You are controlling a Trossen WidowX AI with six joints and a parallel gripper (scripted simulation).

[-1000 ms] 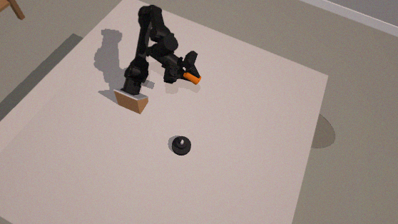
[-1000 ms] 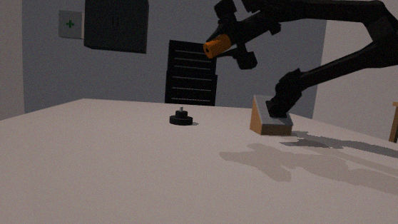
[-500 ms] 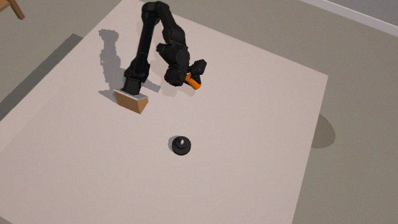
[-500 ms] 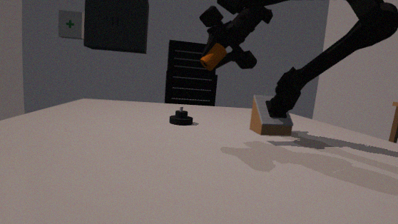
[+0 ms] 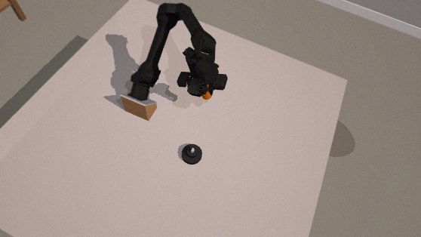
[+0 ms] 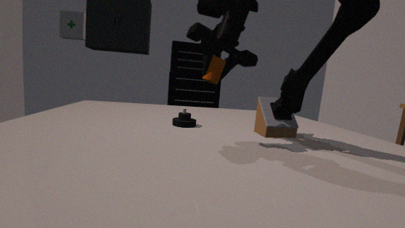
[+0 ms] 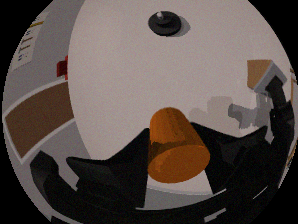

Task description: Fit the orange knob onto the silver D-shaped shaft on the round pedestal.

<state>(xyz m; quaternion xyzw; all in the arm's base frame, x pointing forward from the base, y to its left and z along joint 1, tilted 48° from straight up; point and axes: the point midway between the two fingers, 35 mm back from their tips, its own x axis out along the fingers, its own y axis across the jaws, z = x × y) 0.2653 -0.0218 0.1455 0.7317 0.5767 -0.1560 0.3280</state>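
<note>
Now: the orange knob 1 cm behind my gripper tip and 3 cm above it. Round my gripper tip: black round pedestal (4 cm ahead, 20 cm to the right, 14 cm below).
</note>
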